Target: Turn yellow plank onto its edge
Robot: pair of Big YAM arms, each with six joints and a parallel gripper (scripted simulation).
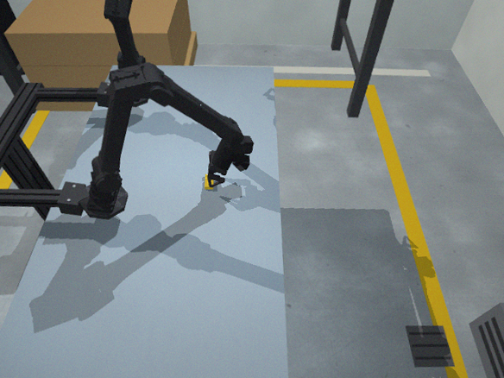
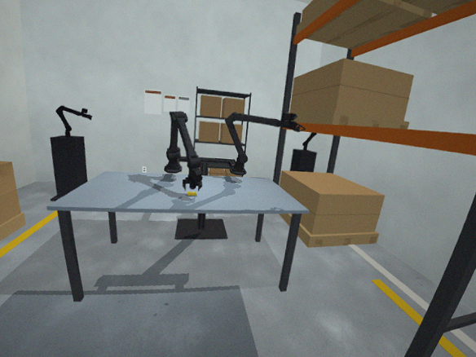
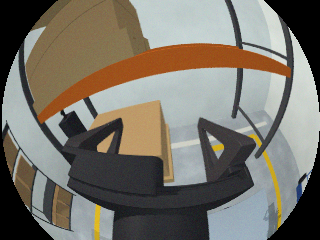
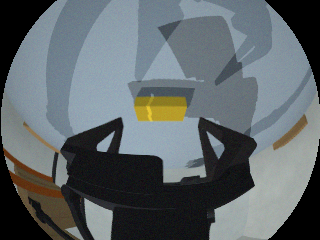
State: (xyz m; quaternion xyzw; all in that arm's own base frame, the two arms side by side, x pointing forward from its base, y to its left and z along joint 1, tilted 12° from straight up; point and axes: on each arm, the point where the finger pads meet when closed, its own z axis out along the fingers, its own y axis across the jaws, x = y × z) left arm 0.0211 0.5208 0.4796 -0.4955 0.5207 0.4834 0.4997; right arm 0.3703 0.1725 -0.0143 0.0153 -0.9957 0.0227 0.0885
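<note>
Right now the yellow plank is 1 cm behind my right hand and 3 cm below it.
</note>
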